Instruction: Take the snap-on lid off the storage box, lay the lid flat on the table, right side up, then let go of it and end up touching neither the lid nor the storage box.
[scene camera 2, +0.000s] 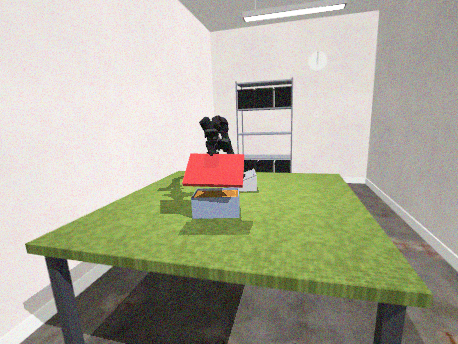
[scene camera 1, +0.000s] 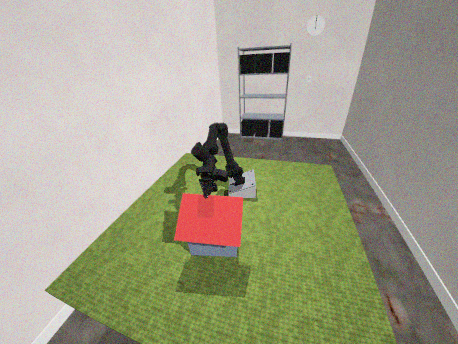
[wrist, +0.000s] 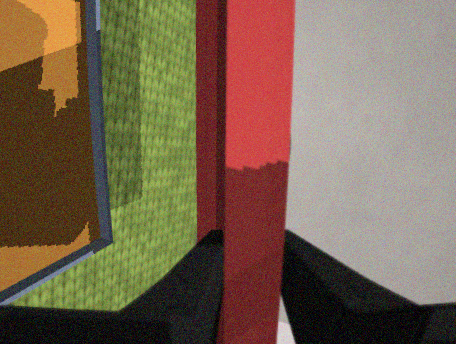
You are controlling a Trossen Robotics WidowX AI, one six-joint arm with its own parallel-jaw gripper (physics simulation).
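Note:
The red lid [scene camera 1: 211,221] [scene camera 2: 214,171] [wrist: 257,100] is in the air above the storage box, apart from it and tilted, its far edge higher than its near edge. The blue-grey storage box [scene camera 1: 214,249] [scene camera 2: 216,207] [wrist: 101,150] stands upright on the table, open at the top, with an orange inside showing in scene camera 2 and the wrist view. My gripper [scene camera 1: 206,195] [scene camera 2: 212,153] [wrist: 249,241] is shut on the lid's far edge, one finger on each side of it. The fingertips are partly hidden behind the lid in scene camera 2.
The green table top [scene camera 1: 300,240] [scene camera 2: 310,240] bears the box and the arm. A light grey wedge-shaped block [scene camera 1: 243,191] [scene camera 2: 250,182] stands behind the box, to the right of the arm. A shelf rack [scene camera 1: 239,95] [scene camera 2: 292,120] stands at the far wall.

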